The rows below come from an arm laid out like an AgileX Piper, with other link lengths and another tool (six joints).
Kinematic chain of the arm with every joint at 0, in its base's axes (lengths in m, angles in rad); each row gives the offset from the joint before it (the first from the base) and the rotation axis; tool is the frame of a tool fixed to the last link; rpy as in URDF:
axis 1: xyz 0 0 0.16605 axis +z
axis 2: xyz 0 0 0 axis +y
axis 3: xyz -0.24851 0 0.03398 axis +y
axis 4: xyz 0.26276 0 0.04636 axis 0.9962 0 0.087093
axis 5: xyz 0 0 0 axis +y
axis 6: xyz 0.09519 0 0.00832 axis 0.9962 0 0.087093
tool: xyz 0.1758 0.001 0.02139 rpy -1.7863 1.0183 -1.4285
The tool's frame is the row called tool.
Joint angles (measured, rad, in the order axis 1, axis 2, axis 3, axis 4, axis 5, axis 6), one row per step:
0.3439, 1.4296, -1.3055, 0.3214, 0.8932, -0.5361
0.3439, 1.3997, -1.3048, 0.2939, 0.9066, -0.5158
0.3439, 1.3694, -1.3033, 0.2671, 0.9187, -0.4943
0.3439, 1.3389, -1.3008, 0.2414, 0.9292, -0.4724
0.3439, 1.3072, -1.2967, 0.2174, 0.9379, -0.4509
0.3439, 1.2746, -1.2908, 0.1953, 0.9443, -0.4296
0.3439, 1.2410, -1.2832, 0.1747, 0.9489, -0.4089
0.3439, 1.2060, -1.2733, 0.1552, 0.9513, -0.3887
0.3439, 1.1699, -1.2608, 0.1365, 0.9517, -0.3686
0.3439, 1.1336, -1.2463, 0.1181, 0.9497, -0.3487
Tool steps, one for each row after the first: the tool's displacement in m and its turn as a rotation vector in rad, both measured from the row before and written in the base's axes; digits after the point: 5 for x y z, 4 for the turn. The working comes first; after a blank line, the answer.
Tool pose at each row, in the base's axes (x y z in m, rotation vector in rad; the steps are taken from these numbers as rounded here):
0.38336, 0.21152, 0.22658, -1.7216, 1.9991, 0.4642
0.38038, 0.20526, 0.23514, -1.7146, 2.0019, 0.4359
0.37738, 0.19888, 0.24371, -1.7039, 2.0051, 0.4082
0.37436, 0.19251, 0.25217, -1.6901, 2.0082, 0.3814
0.37112, 0.18623, 0.26074, -1.6739, 2.0097, 0.3555
0.36772, 0.18015, 0.26929, -1.6551, 2.0096, 0.3311
0.36409, 0.17420, 0.27775, -1.6347, 2.0079, 0.3079
0.36021, 0.16830, 0.28605, -1.6128, 2.0044, 0.2853
0.35606, 0.16242, 0.29387, -1.5897, 2.0001, 0.2637
0.35196, 0.15656, 0.30116, -1.5657, 1.9948, 0.2426

-0.00298, -0.00626, 0.00856, -0.0103, -0.0160, -0.0107
-0.00300, -0.00638, 0.00857, -0.0086, -0.0163, -0.0131
-0.00302, -0.00637, 0.00846, -0.0068, -0.0167, -0.0148
-0.00324, -0.00628, 0.00857, -0.0045, -0.0178, -0.0155
-0.00340, -0.00608, 0.00855, -0.0020, -0.0187, -0.0163
-0.00363, -0.00595, 0.00846, 0.0000, -0.0195, -0.0165
-0.00388, -0.00590, 0.00830, 0.0017, -0.0207, -0.0168
-0.00415, -0.00588, 0.00782, 0.0029, -0.0210, -0.0171
-0.00410, -0.00586, 0.00729, 0.0039, -0.0217, -0.0173

